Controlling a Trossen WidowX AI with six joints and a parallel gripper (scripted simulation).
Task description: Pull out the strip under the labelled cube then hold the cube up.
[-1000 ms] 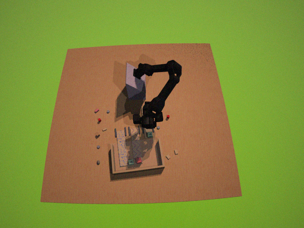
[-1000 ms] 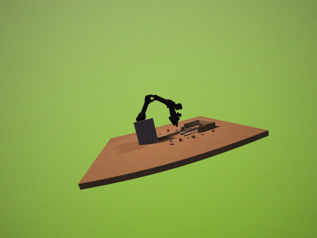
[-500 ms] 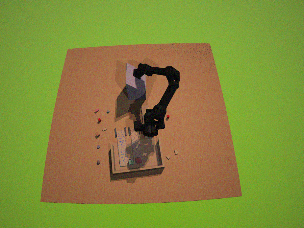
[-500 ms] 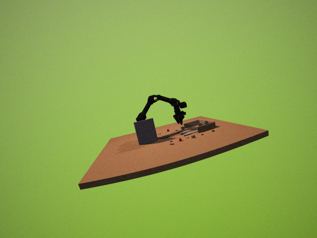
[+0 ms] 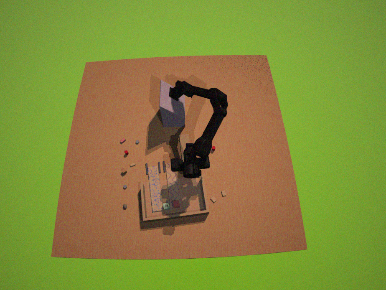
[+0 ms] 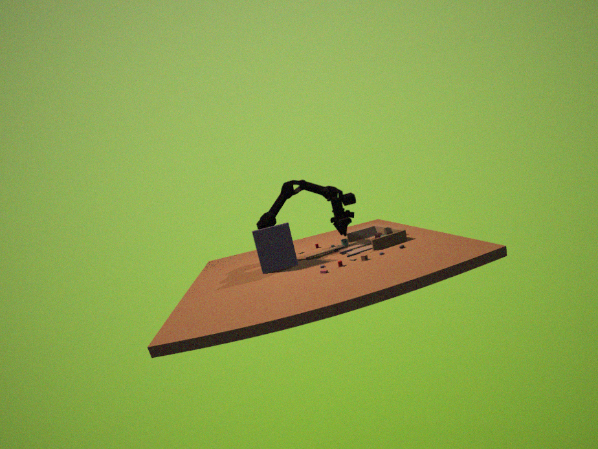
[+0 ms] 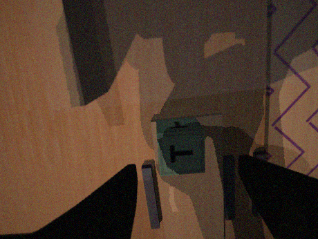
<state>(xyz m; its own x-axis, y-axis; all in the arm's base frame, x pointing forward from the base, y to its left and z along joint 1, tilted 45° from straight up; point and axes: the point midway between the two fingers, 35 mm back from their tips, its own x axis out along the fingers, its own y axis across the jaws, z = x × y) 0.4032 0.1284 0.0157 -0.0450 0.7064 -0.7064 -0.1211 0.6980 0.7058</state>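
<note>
My gripper tip is 110 mm past the grey strip, 50 mm above it and 20 mm to the left of it. Also, from my gripper tip: tan block 250 mm behind, 80 mm to the left, 50 mm below.
</note>
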